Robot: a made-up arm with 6 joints.
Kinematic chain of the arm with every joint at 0, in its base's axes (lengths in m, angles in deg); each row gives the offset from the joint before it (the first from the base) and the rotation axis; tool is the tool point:
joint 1: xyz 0 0 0.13 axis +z
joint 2: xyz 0 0 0 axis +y
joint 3: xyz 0 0 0.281 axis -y
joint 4: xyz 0 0 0 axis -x
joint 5: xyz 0.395 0 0 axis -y
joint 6: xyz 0 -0.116 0 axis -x
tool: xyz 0 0 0
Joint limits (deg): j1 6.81..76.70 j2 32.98..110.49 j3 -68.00..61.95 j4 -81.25..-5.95 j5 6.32..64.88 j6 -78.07..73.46
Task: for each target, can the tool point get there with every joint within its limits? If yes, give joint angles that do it. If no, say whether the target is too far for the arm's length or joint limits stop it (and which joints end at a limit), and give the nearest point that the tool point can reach.
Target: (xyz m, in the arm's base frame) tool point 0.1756 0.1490 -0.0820
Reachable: yes | joints 66.48 48.30 -34.06 -28.92 25.11 -35.33
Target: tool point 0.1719 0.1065 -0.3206
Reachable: yes | joints 47.19 100.38 13.46 -62.40 29.80 -1.44
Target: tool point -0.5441 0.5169 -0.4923
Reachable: no: too far | nearest point 0.0980 0.3377 -0.3702 | short by 0.678 m
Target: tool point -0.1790 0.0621 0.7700
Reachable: no: joint limits stop it (at a limit: joint 1, joint 2, joint 3, joint 4) | nearest point 0.2283 0.4643 0.5465 | short by 0.614 m
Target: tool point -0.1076 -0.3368 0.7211
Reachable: no: joint limits stop it (at a limit: joint 2, joint 3, joint 4) | nearest point -0.0413 -0.1294 0.1358 | short by 0.624 m
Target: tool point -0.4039 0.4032 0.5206
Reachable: no: joint limits stop it (at a limit: joint 1, joint 2, joint 3, joint 4) | nearest point 0.1446 0.5351 0.4567 | short by 0.568 m
